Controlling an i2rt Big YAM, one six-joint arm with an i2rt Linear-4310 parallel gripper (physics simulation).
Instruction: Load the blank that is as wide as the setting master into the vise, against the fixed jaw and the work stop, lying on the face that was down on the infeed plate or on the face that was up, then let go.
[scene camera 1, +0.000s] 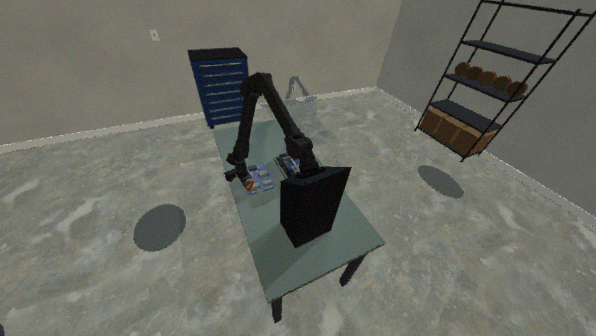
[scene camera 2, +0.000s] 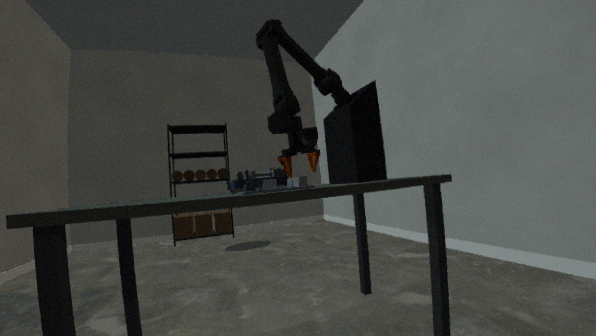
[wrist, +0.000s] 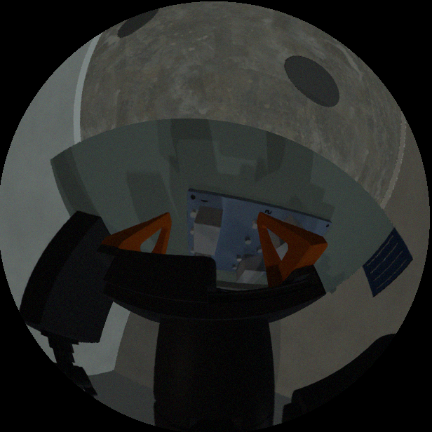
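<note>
My gripper is open and empty, its orange fingers pointing down over the infeed plate. In the wrist view a grey block, beside the plate's mark 1, shows between the fingers. Another grey block is partly hidden by the gripper body, and one near mark 2 is largely behind the right finger. In scene camera 2 the fingertips hang close above a pale block. The vise stands beyond the plate. I cannot tell the setting master or the matching blank.
Small pale pins stand on the plate. The black arm pedestal stands on the table. A blue drawer cabinet and a shelf rack stand away from the table.
</note>
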